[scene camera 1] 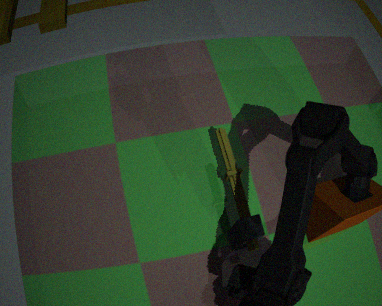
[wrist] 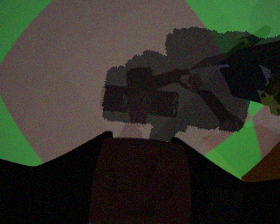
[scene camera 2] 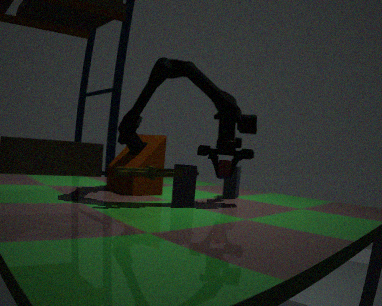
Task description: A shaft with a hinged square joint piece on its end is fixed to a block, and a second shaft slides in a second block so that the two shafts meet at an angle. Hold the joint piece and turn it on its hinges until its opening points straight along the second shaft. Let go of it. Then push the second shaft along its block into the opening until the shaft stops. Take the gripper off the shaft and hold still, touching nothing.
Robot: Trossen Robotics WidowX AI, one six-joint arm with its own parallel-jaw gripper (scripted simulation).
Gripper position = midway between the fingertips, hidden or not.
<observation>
I see my gripper [scene camera 2: 223, 178].
My gripper also shows in the wrist view [wrist: 141, 140].
</observation>
